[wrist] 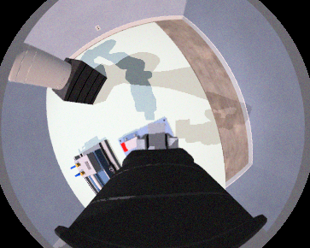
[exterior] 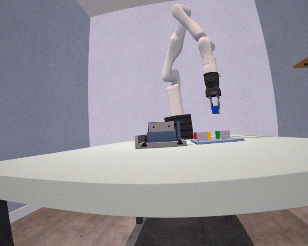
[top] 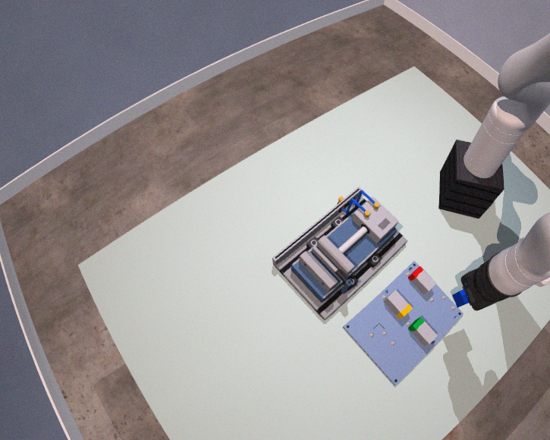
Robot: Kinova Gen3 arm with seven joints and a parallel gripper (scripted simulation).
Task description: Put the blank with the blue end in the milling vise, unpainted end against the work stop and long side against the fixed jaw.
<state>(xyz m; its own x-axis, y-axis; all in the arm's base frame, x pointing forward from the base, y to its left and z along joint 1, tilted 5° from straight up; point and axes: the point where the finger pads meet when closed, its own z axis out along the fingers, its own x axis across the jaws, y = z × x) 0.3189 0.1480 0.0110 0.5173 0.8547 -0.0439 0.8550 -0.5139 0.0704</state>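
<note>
Right now my hand is 20 mm above the blank with blue end. Also, from my hand: green-ended blank 90 mm ahead, 10 mm to the right, 150 mm below; blank with yellow end 80 mm ahead, 100 mm to the right, 150 mm below; red-ended blank 10 mm behind, 90 mm to the right, 150 mm below.
</note>
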